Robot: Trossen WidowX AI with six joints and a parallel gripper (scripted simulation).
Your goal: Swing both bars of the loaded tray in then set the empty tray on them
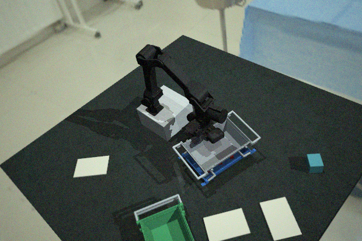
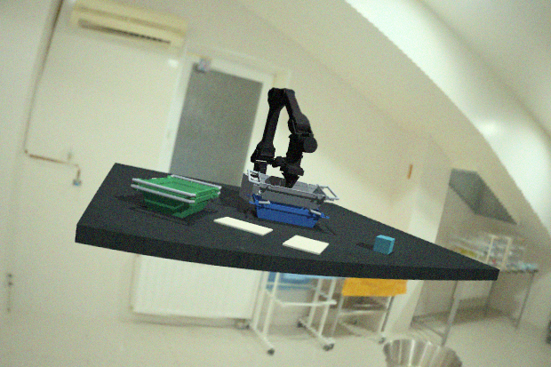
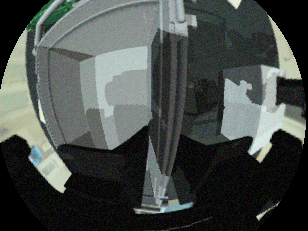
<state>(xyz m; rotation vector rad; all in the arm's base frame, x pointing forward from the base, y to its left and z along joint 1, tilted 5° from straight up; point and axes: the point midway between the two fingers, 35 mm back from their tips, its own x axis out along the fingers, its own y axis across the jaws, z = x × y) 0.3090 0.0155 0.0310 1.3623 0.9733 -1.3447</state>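
My gripper tip is 70 mm short of the grey tray, 20 mm to the left of it and 20 mm below it. From my gripper tip the other things lie so: teal block (380 mm ahead, 200 mm to the left, 70 mm below).
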